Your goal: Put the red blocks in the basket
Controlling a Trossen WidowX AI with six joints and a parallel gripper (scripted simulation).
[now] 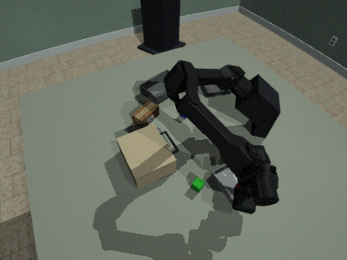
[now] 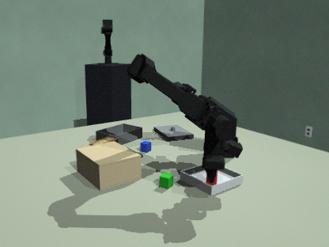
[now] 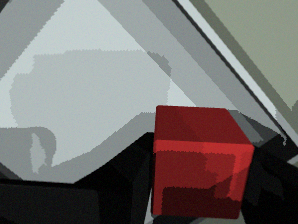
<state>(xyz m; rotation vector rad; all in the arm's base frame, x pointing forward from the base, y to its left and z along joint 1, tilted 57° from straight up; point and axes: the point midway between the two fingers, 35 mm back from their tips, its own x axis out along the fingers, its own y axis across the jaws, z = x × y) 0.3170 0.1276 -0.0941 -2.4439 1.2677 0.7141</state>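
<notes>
Now: the shallow tray 40 mm behind my hand, 20 mm to the right of it and 50 mm below it. Round my hand: blue block (200 mm behind, 350 mm to the right, 40 mm below); then brown box (80 mm behind, 470 mm to the right, 30 mm below); then tan drawer cabinet (90 mm ahead, 340 mm to the right, 20 mm below).
</notes>
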